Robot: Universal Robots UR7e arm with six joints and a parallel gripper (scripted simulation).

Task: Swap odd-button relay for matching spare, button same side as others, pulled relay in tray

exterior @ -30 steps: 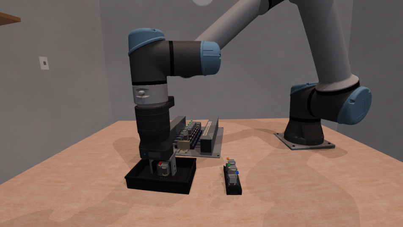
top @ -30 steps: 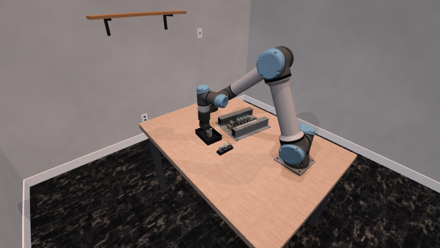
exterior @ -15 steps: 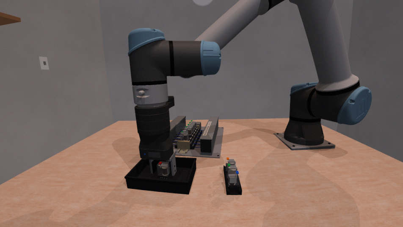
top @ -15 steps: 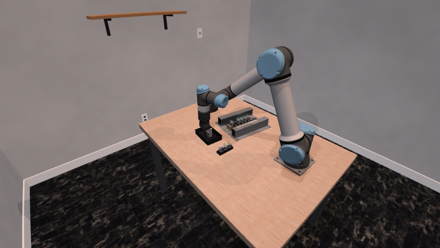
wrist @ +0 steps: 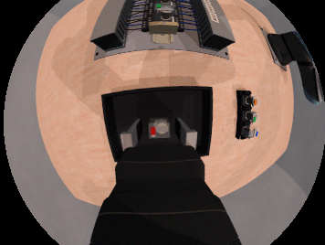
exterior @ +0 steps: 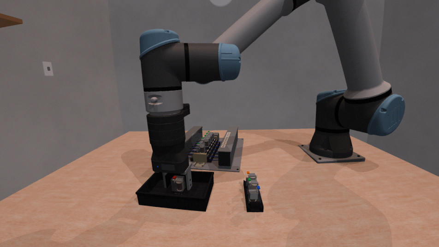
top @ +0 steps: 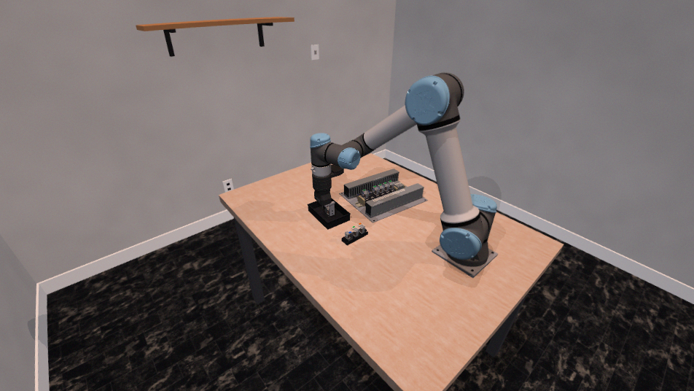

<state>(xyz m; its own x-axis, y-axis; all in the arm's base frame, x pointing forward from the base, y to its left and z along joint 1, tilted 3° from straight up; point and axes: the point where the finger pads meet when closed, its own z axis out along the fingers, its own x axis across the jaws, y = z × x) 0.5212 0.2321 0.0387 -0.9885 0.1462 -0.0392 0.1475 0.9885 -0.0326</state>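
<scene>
My gripper is now 1 cm above the relay. Also, from my hand: black tray 2 cm below.
</scene>
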